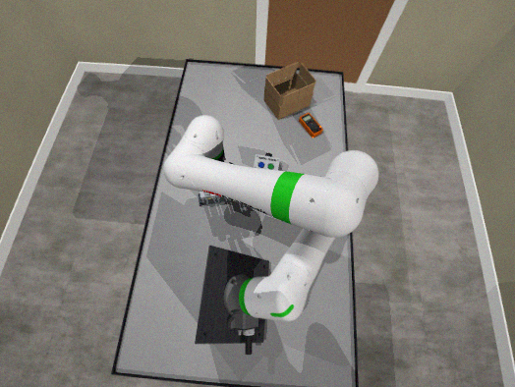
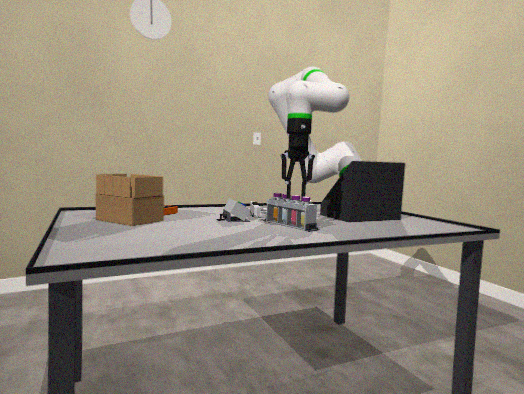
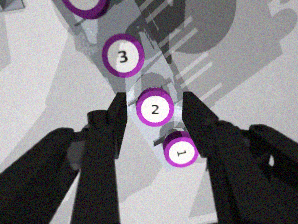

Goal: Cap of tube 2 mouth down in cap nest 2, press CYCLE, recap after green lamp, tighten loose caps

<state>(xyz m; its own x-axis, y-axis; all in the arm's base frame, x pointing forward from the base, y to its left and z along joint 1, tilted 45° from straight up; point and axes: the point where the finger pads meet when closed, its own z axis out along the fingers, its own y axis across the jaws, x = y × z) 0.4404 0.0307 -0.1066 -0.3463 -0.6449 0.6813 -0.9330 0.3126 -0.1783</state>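
My hand is 3 cm above the purple cap marked 2. Also, from my hand: cap 1: 5 cm to the left, 3 cm below, 1 cm behind; then cap 3: 5 cm to the right, 3 cm below, 1 cm ahead; then cap 4: 10 cm to the right, 3 cm below, 2 cm ahead.
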